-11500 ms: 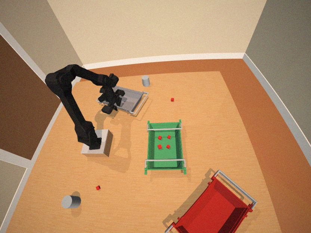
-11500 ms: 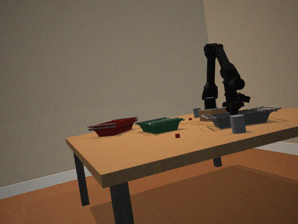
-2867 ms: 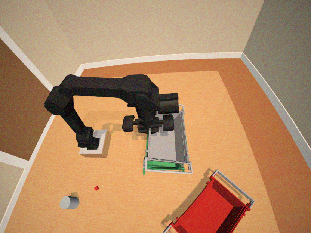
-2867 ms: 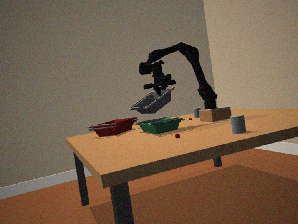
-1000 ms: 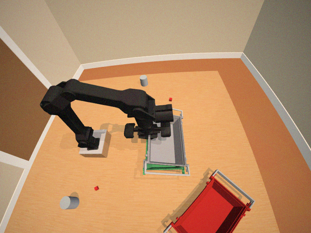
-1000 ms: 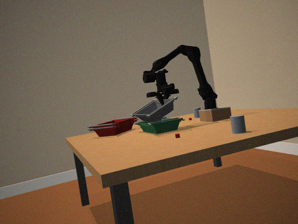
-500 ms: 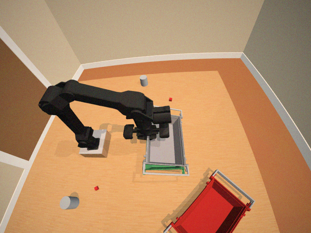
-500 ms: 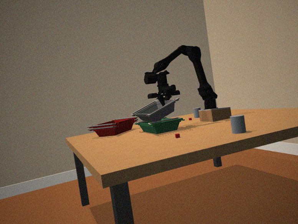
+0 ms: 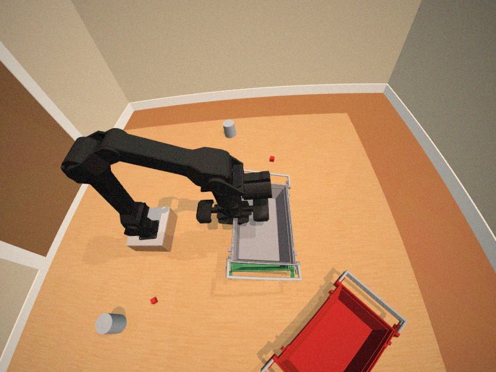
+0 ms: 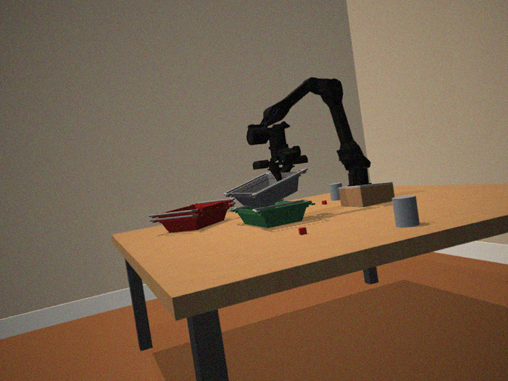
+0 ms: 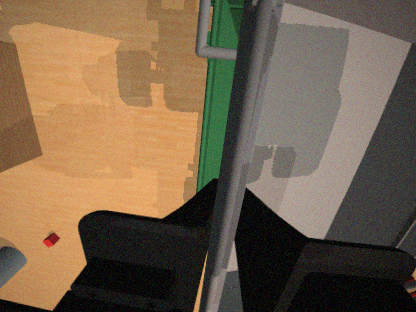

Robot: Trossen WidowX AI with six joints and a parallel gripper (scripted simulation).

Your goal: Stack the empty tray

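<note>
Now: gripper tip 70 mm short of the grey tray and 10 mm below it. From my gripper tip the other things lie so: red block: 290 mm behind, 190 mm to the right, 100 mm below.
</note>
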